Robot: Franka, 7 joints.
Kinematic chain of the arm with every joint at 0, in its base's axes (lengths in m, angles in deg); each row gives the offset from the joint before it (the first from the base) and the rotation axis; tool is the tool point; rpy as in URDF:
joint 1: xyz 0 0 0.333 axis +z
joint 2: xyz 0 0 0 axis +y
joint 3: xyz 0 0 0.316 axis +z
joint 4: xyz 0.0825 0 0 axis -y
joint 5: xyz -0.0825 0 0.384 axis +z
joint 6: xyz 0 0 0 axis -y
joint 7: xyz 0.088 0 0 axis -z
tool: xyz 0 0 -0.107 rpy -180 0 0
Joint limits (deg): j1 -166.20..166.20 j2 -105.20..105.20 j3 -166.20..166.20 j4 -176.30..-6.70 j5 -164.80..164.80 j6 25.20..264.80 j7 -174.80..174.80
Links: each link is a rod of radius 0.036 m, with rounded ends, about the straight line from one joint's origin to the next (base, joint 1, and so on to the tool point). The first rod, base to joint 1, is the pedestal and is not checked.
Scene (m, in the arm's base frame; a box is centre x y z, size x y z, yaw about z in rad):
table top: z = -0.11
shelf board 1: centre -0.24 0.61 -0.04 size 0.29 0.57 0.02 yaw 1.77
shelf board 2: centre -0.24 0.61 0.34 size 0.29 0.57 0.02 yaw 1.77
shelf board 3: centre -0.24 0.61 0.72 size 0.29 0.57 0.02 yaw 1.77
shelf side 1: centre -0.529 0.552 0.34 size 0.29 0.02 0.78 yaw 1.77
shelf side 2: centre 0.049 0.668 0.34 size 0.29 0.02 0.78 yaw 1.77
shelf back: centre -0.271 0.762 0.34 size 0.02 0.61 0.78 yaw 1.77
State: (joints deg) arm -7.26 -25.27 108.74 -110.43 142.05 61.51 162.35
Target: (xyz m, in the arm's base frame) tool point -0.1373 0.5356 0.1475
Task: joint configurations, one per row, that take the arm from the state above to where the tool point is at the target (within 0.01 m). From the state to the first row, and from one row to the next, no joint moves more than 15 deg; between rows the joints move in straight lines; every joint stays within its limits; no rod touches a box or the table.
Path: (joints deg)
1: -5.37 -13.60 113.00 -120.28 136.74 51.40 162.35
2: -3.49 -1.92 117.26 -130.12 131.42 41.29 162.35
3: -1.60 9.75 121.51 -139.97 126.11 31.19 162.35
4: -5.89 -3.79 120.67 -143.53 127.45 38.86 162.35
5: -10.19 -17.34 119.82 -147.10 128.80 46.53 162.35
6: -14.48 -30.88 118.97 -150.66 130.14 54.21 162.35
7: -18.77 -44.43 118.13 -154.23 131.49 61.88 162.35
8: -22.67 -50.89 119.63 -140.16 135.14 66.89 162.35
9: -26.57 -57.36 121.14 -126.10 138.78 71.89 162.35

